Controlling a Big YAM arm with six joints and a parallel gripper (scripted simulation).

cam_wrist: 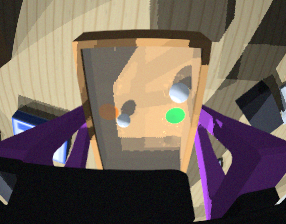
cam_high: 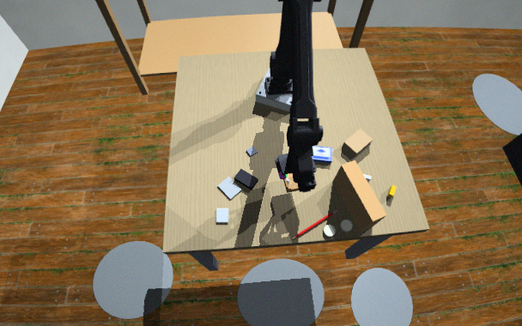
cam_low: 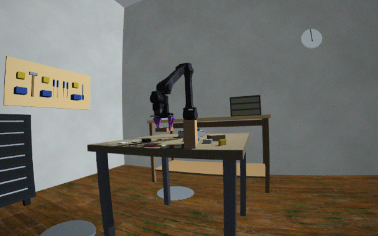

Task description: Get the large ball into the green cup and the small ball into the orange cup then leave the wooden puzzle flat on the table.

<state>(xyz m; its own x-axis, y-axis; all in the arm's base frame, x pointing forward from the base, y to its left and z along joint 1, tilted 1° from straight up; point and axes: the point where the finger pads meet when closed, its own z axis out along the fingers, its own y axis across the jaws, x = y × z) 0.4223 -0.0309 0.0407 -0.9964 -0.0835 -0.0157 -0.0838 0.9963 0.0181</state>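
Now: the wooden puzzle 1 cm below my hand. Also, from my hand: tall wooden block: 10 cm ahead, 20 cm to the left, 2 cm below; yellow block: 8 cm ahead, 35 cm to the left, 7 cm below; black box: 4 cm behind, 16 cm to the right, 7 cm below.
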